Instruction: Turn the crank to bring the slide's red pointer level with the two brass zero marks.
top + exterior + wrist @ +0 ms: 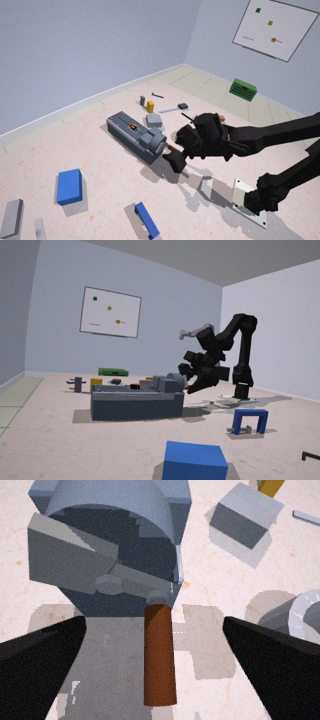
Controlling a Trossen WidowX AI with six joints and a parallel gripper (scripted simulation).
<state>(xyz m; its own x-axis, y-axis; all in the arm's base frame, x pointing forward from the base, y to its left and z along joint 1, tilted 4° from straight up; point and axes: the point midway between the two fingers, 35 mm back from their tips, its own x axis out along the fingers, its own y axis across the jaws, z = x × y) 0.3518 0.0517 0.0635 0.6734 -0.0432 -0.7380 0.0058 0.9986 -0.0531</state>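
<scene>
The brown crank handle is 2 cm behind my gripper tip and 1 cm above it. The rest, counted from my gripper tip: blue bracket: 23 cm to the left, 8 cm behind, 3 cm below; then red pointer: 18 cm ahead, 3 cm to the left, 2 cm above; then grey block: 18 cm ahead, 14 cm to the right, 5 cm below.
</scene>
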